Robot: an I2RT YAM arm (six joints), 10 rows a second.
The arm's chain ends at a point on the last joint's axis. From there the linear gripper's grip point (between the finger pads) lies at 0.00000 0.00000 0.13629 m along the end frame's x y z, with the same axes.
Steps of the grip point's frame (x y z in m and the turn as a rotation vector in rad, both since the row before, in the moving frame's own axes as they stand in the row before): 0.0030, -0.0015, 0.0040, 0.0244, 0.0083, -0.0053; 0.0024, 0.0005, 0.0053, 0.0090, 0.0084, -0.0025; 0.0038, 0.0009, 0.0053, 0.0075, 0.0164, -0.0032; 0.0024, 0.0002, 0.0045, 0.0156, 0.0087, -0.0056; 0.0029, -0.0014, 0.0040, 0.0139, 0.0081, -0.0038; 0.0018, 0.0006, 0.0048, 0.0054, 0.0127, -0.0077
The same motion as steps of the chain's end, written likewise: 0.0019, 0.0018, 0.0040, 0.0244, 0.0083, -0.0053; 0.0013, 0.0017, 0.0053, 0.0090, 0.0084, -0.0025; 0.0016, 0.0019, 0.0053, 0.0075, 0.0164, -0.0032; 0.0012, 0.0023, 0.0045, 0.0156, 0.0087, -0.0056; 0.0018, 0.0005, 0.0040, 0.0139, 0.0081, -0.0038; 0.0001, 0.0013, 0.0048, 0.0054, 0.0127, -0.0077
